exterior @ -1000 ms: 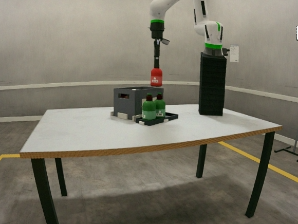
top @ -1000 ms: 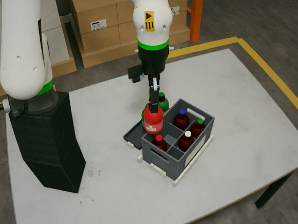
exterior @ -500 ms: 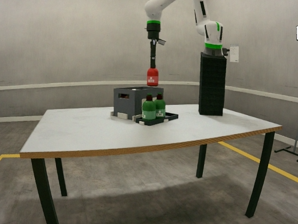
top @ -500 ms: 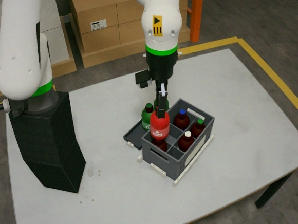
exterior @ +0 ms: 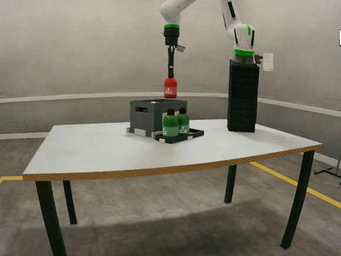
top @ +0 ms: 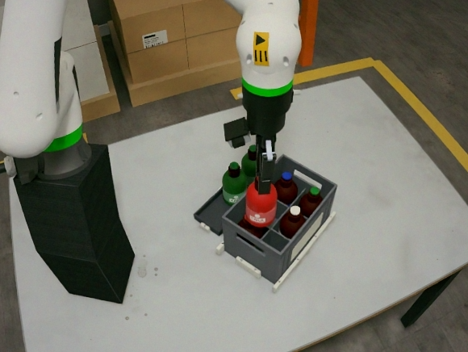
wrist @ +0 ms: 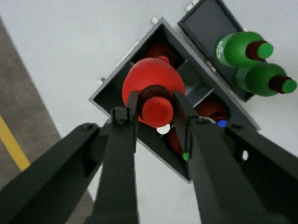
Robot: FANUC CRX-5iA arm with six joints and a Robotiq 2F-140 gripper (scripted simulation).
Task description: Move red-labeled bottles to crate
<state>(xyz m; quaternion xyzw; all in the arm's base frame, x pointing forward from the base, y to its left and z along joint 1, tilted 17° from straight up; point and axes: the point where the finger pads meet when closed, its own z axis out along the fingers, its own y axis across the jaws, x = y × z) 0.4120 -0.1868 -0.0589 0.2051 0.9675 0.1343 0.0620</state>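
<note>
Right now my hand is 80 mm above the red-labeled bottle. Round my hand: dark tray: 30 mm ahead, 200 mm to the left, 330 mm below; grey crate: 80 mm ahead, 20 mm to the left, 260 mm below.
</note>
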